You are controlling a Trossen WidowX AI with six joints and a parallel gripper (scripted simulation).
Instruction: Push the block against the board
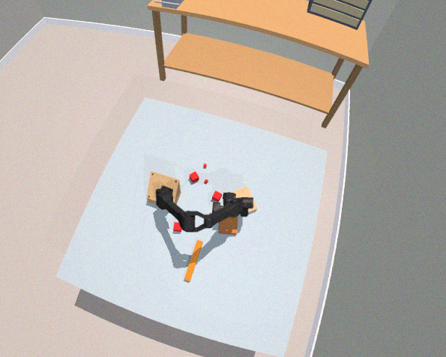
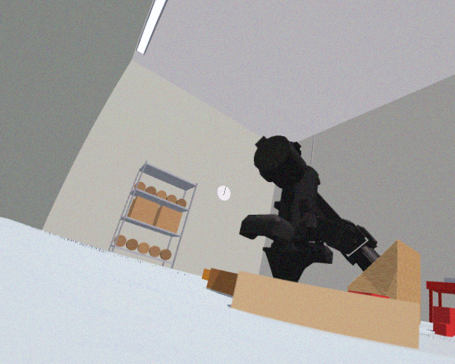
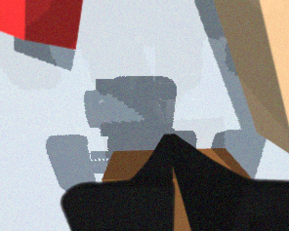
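Now: gripper tip 2 cm short of the orange square block, 6 cm to the left of it and 1 cm below it. Round my gripper tip: orange board 9 cm behind, 31 cm to the right, 1 cm above; then pale tan slab 6 cm ahead, 10 cm to the left, 1 cm above.
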